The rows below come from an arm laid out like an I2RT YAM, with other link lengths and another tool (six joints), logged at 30 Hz.
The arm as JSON. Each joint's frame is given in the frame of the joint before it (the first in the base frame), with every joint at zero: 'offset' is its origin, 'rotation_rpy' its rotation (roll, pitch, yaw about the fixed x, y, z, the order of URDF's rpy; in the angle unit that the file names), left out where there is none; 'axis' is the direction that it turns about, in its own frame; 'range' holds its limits. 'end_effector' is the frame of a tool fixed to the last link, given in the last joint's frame.
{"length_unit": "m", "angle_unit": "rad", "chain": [
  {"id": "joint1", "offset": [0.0, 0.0, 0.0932], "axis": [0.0, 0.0, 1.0], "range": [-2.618, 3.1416]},
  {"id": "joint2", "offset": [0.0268, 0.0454, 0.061], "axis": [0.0, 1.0, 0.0], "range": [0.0, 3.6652]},
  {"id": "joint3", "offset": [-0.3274, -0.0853, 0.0], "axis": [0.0, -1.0, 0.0], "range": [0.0, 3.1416]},
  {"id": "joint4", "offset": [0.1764, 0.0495, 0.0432], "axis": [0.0, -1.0, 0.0], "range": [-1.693, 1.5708]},
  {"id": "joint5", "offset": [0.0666, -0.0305, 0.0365], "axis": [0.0, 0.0, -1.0], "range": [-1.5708, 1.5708]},
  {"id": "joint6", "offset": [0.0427, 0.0, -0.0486], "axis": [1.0, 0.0, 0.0], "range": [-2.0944, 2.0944]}
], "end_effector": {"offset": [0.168, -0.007, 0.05], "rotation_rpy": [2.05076, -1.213, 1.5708]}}
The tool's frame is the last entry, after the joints.
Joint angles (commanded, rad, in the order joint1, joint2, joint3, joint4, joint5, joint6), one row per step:
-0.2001, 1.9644, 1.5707, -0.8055, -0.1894, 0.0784
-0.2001, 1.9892, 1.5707, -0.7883, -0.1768, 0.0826
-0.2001, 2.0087, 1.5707, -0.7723, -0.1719, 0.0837
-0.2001, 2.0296, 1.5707, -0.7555, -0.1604, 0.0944
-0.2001, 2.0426, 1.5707, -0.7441, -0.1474, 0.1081
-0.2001, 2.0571, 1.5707, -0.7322, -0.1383, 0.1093
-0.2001, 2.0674, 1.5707, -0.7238, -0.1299, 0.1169
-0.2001, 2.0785, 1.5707, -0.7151, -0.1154, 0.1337
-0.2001, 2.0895, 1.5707, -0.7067, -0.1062, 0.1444
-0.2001, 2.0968, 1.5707, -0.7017, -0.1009, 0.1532
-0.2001, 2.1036, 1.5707, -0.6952, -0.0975, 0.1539
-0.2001, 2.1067, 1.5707, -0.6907, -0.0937, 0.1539
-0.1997, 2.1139, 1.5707, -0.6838, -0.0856, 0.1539
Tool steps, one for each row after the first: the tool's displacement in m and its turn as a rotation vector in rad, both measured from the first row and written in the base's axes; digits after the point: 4 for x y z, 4 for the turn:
0.0043, -0.0038, -0.0090, -0.0084, 0.0102, -0.0084
0.0083, -0.0057, -0.0158, -0.0118, 0.0147, -0.0111
0.0120, -0.0094, -0.0234, -0.0175, 0.0219, -0.0250
0.0142, -0.0133, -0.0282, -0.0240, 0.0271, -0.0423
0.0167, -0.0159, -0.0334, -0.0314, 0.0313, -0.0466
0.0182, -0.0183, -0.0373, -0.0359, 0.0353, -0.0566
0.0194, -0.0225, -0.0416, -0.0426, 0.0414, -0.0772
0.0207, -0.0253, -0.0459, -0.0467, 0.0462, -0.0903
0.0214, -0.0270, -0.0487, -0.0480, 0.0499, -0.1003
0.0228, -0.0281, -0.0511, -0.0509, 0.0508, -0.1022
0.0236, -0.0291, -0.0520, -0.0546, 0.0500, -0.1035
0.0249, -0.0308, -0.0545, -0.0620, 0.0515, -0.1060

